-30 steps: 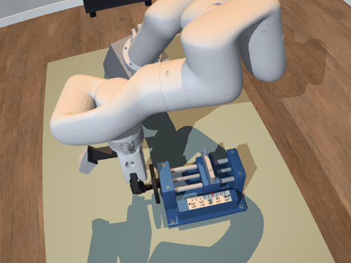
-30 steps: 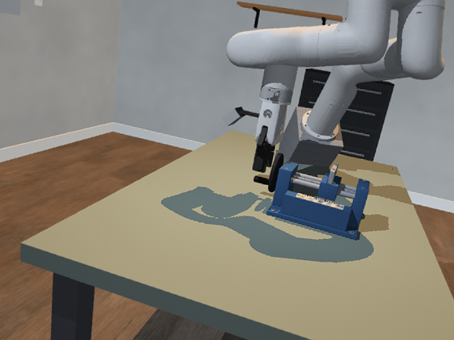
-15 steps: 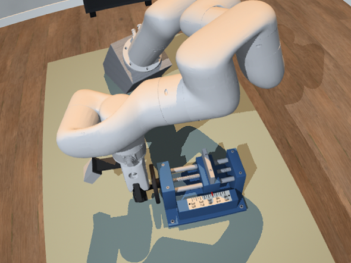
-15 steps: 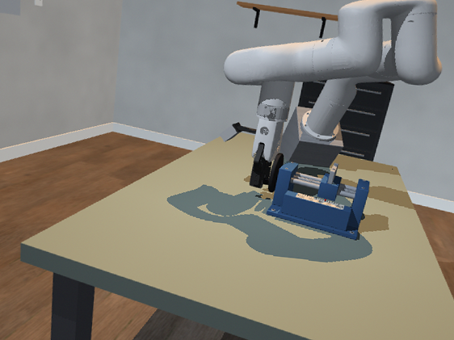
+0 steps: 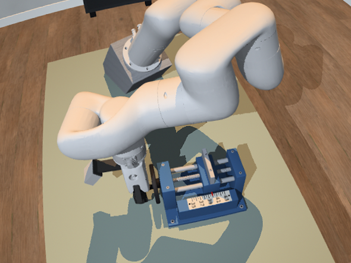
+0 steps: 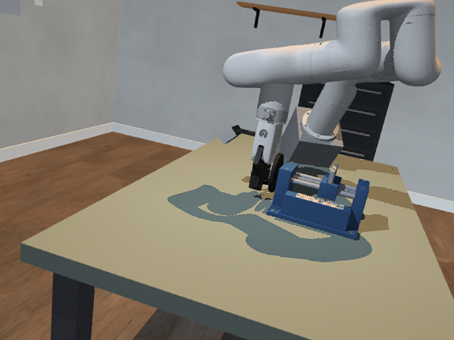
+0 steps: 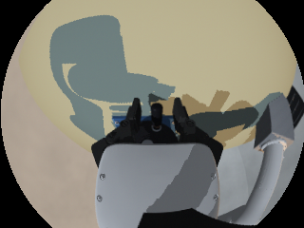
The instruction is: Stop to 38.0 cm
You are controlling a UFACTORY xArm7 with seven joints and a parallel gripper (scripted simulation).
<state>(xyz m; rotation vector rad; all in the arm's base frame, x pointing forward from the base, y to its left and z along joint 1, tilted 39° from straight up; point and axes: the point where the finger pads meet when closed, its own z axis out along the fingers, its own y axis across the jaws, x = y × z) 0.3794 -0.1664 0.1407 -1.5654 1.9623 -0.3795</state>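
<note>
Right now my hand is 10 mm short of the handwheel, 20 mm to the right of it and 10 mm below it. Round my hand: stop plate: 50 mm ahead, 160 mm to the left, 50 mm above.
</note>
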